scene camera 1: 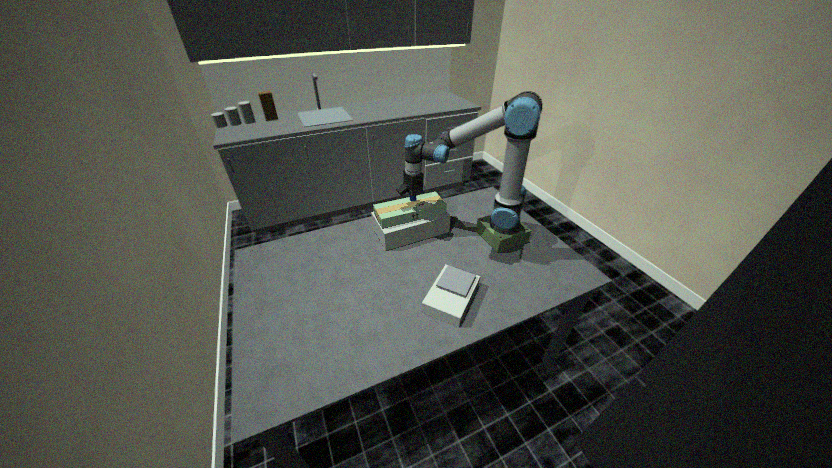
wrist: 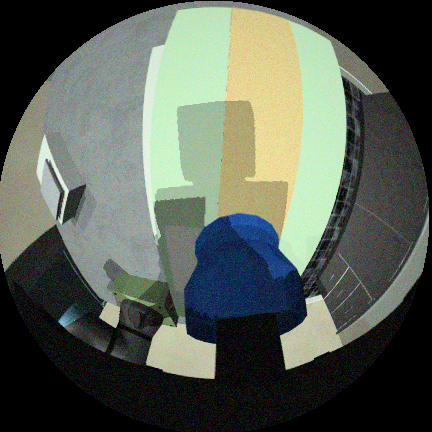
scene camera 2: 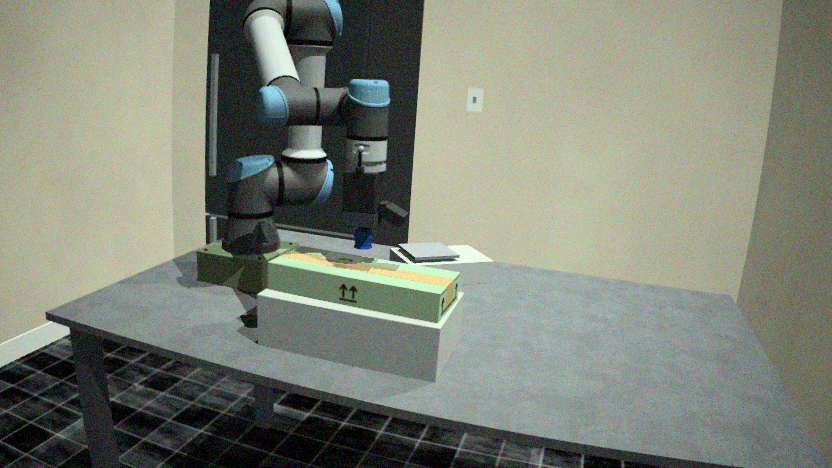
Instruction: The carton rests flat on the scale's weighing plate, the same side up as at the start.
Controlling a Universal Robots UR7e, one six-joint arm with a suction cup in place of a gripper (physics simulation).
In view: the suction cup (wrist: 240,270), a light green carton (scene camera 2: 417,292) and a scale (scene camera 1: 448,299).
The light green carton is seen too in scene camera 1 (scene camera 1: 400,211) and in the wrist view (wrist: 247,117). The scale also shows in the wrist view (wrist: 61,186).
